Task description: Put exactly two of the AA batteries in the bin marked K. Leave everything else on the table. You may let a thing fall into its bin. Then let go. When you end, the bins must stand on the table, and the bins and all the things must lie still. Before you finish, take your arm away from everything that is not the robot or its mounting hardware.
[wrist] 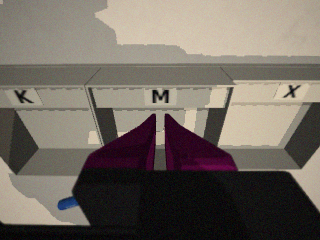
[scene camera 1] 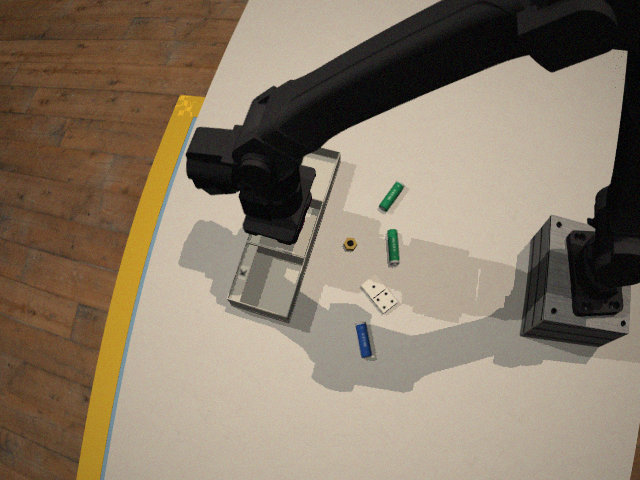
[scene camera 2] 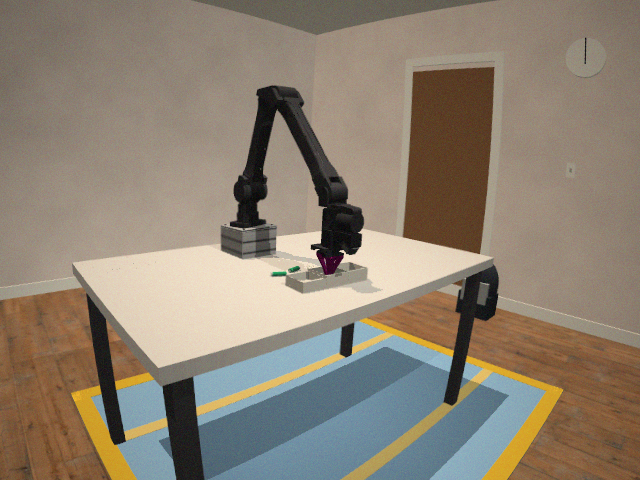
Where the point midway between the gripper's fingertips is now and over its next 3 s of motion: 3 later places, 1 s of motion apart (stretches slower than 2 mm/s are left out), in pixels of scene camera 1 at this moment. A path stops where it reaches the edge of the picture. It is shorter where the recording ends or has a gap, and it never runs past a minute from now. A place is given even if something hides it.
My gripper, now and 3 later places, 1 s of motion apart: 285,227; 278,209; 264,254; 266,281
